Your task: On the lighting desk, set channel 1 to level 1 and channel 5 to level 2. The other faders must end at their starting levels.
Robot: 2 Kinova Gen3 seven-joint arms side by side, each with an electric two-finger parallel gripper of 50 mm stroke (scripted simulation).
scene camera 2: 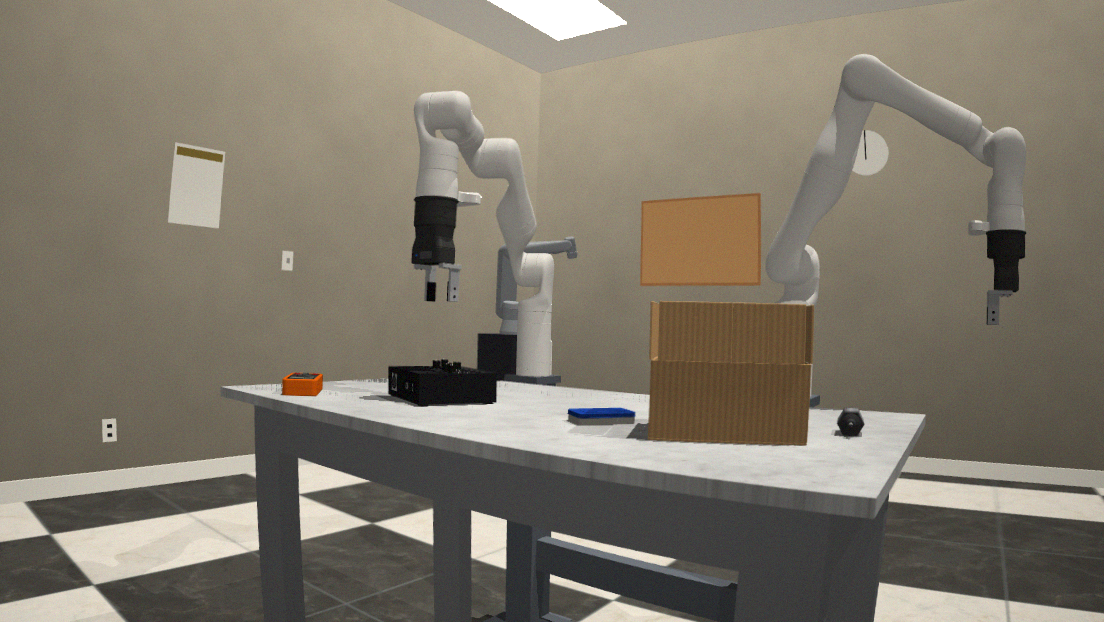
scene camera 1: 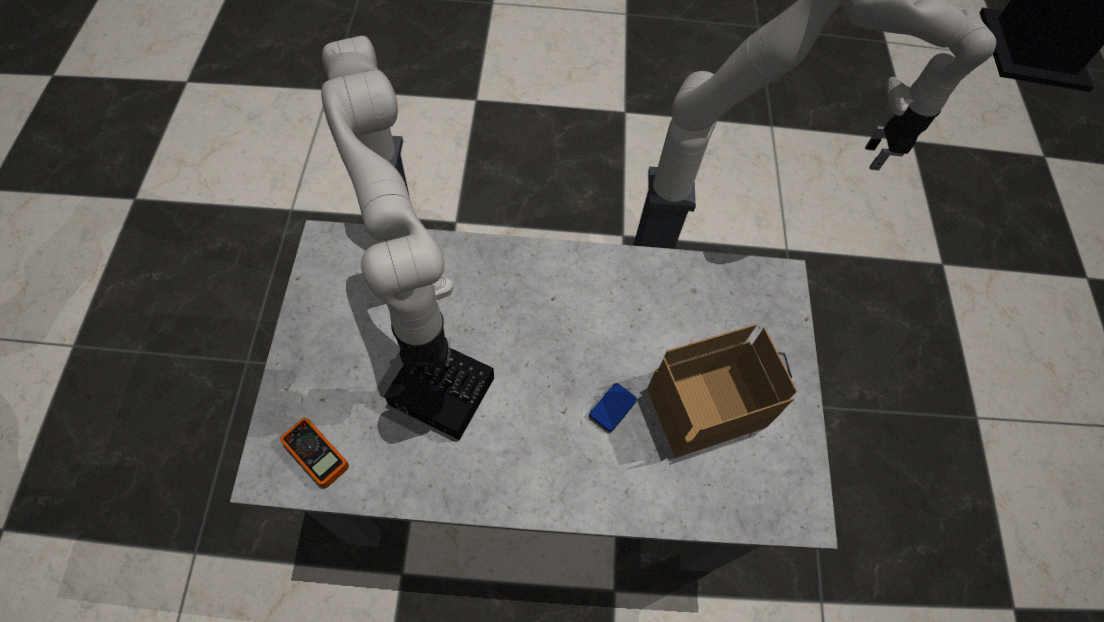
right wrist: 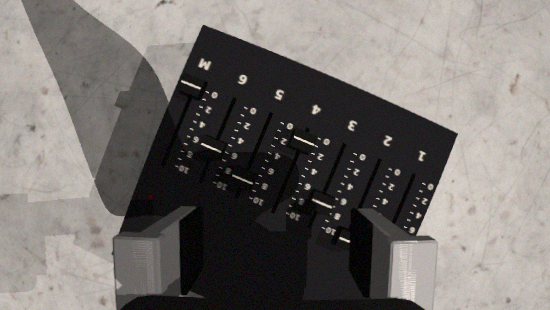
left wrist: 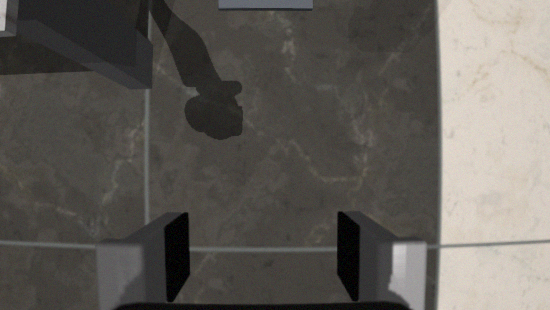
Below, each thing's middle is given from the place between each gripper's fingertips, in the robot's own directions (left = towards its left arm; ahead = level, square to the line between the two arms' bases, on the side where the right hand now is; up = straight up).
My right hand point(scene camera 2: 440, 301) is 1 cm past the blue block point(scene camera 1: 611, 409), 34 cm to the right of it and 18 cm above it.
I see the blue block 60 cm ahead of my left hand point(scene camera 2: 992, 324), 53 cm to the right of it and 17 cm below it.
